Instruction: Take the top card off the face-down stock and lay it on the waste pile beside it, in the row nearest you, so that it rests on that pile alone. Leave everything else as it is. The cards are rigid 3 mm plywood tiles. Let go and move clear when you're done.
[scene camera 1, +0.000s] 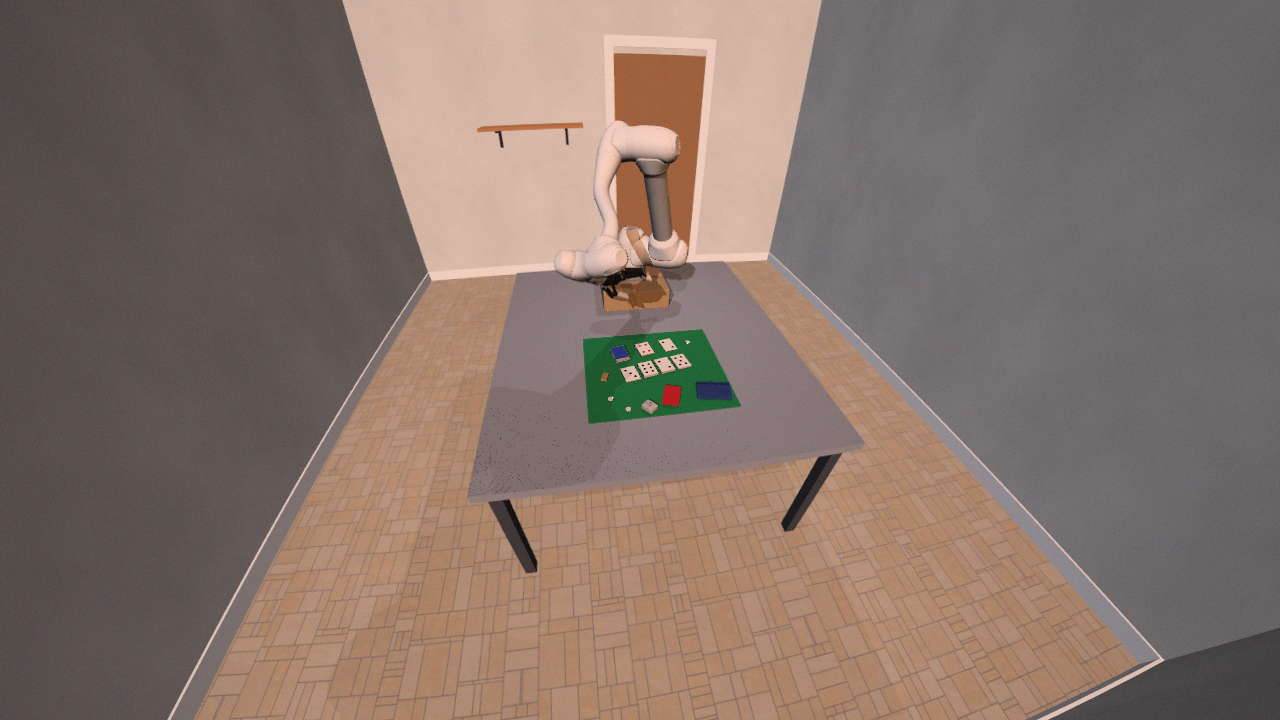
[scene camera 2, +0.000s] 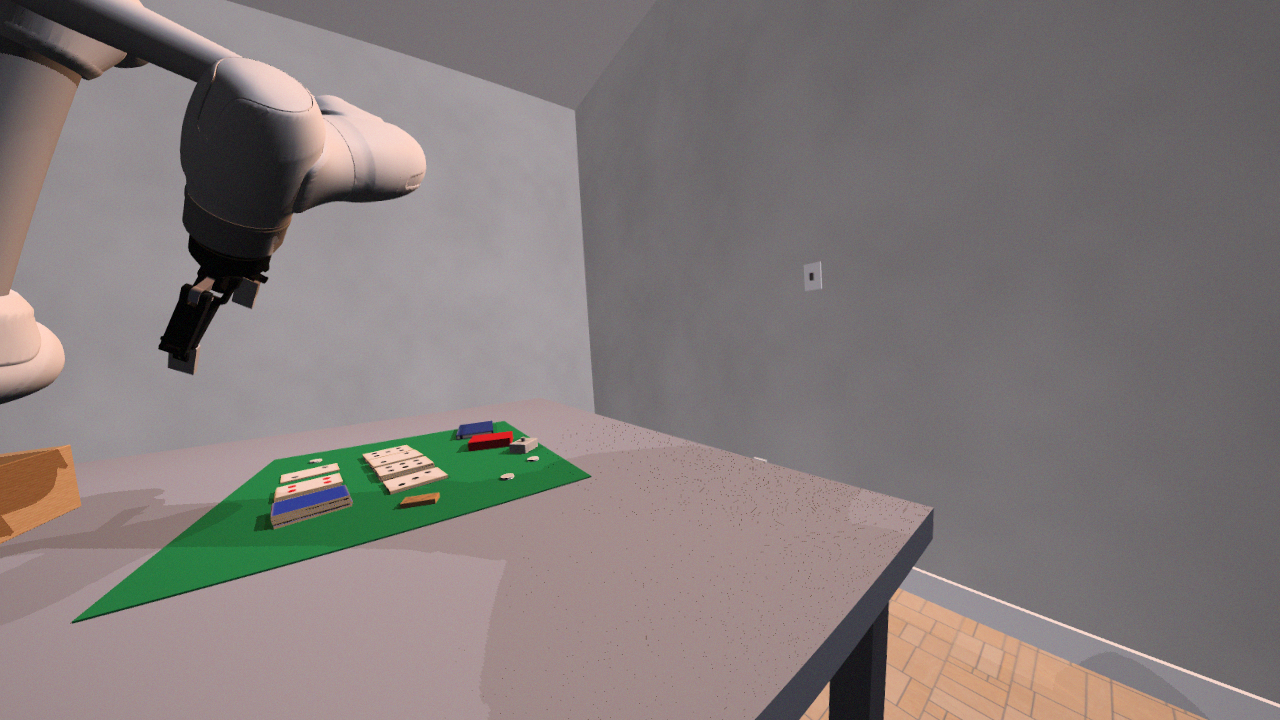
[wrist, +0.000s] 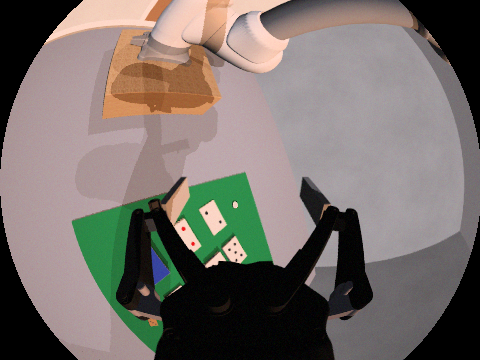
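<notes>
My gripper (scene camera 2: 215, 333), (wrist: 244, 187) is visible, and so is a green mat (scene camera 2: 235, 539), (scene camera 1: 705, 367), (wrist: 244, 222).
</notes>
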